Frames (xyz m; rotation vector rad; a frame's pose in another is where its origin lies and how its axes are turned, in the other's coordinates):
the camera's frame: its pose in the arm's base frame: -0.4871 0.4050 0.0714 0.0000 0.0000 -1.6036
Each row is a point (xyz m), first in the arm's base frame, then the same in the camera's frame.
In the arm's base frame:
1: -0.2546 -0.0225 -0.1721
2: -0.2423 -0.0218 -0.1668
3: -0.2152 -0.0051 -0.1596
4: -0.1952 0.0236 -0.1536
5: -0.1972 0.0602 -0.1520
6: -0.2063 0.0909 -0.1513
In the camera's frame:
1: 0.4196 0.2464 -0.2435
2: 0.4185 0.2587 -0.2382
3: 0.4010 0.2852 -0.2310
4: 0.3716 0.3043 -0.2250
5: 0.3351 0.3011 -0.2234
6: 0.3047 0.2910 -0.2227

